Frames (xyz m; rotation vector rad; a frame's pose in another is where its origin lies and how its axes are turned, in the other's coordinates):
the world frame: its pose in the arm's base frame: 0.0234 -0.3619 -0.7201 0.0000 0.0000 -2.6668
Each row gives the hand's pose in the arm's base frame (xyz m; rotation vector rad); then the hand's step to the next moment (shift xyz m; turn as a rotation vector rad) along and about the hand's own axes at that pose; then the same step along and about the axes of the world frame.
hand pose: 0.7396 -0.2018 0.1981 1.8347 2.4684 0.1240
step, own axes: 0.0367 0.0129 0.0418 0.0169 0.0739 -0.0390
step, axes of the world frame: -0.0235 -0.0329 -0.0404 -0.0715 -0.0041 0.0463
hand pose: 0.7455 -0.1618 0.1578 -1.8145 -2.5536 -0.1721
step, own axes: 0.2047 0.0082 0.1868 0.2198 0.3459 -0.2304
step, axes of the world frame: -0.0537 -0.2113 -0.1713 -0.3490 -0.1558 0.2738
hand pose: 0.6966 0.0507 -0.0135 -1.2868 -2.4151 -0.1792
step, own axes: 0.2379 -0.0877 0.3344 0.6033 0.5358 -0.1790
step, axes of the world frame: 0.1481 -0.3358 -0.2036 -0.4955 -0.5503 0.3670
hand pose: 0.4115 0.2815 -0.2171 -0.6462 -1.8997 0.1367
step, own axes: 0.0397 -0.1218 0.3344 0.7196 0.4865 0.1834
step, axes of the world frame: 0.3212 -0.1461 -0.0611 -0.2051 -0.7984 0.3295
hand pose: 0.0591 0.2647 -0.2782 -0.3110 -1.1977 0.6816
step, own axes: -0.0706 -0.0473 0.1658 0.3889 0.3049 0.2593
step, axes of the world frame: 0.1823 0.0209 0.0324 0.0278 -0.5159 0.2111
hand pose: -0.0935 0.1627 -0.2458 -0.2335 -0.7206 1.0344
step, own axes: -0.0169 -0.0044 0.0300 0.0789 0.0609 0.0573
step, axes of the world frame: 0.0287 0.0089 0.0174 0.0083 -0.1047 0.0468
